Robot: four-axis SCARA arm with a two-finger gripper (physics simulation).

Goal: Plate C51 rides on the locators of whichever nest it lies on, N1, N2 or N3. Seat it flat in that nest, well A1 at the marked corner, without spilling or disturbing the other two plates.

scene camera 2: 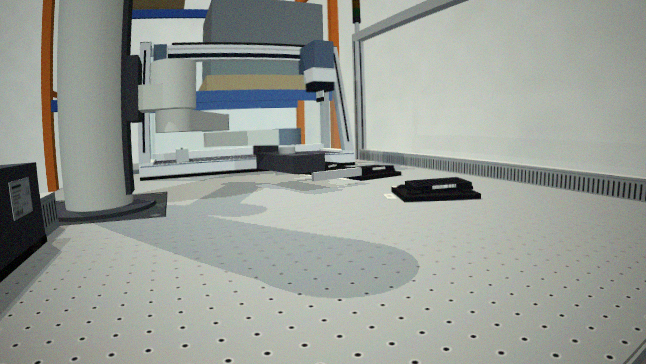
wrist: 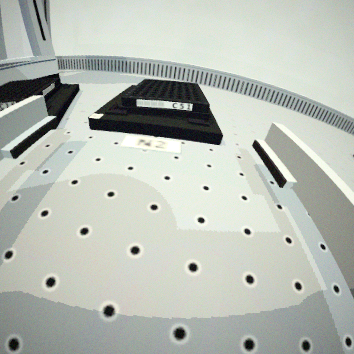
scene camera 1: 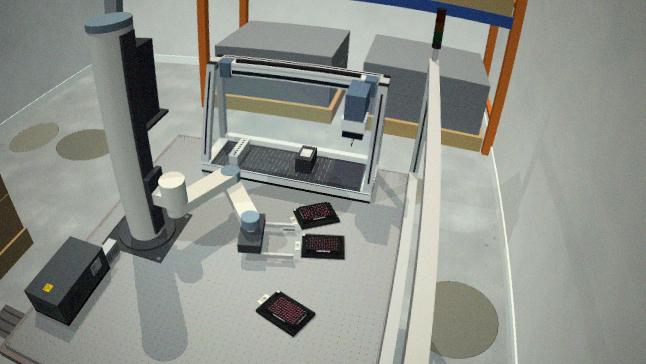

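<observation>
Plate C51 (wrist: 167, 92) (scene camera 1: 322, 243) lies on the black N2 nest (wrist: 150, 127) (scene camera 1: 322, 256). Its labelled side faces the wrist camera and stands above the nest's top; whether it is level is hard to tell. A small white tag (wrist: 96, 116) marks the nest's near left corner in the wrist view; its lettering is unreadable. My gripper (scene camera 1: 294, 242) (wrist: 155, 116) is open and empty, low over the table before the nest. Its fingers are spread wider than the nest. In scene camera 2, one finger partly covers the view of this nest (scene camera 2: 382, 174).
The second plate (scene camera 1: 316, 211) (wrist: 25, 90) sits in the nest beyond N2, near my left finger in the wrist view. The third plate (scene camera 1: 286, 308) (scene camera 2: 440, 184) sits in the nearer nest. A gantry frame (scene camera 1: 295, 189) stands behind; a dark box (scene camera 1: 70, 275) stands at left.
</observation>
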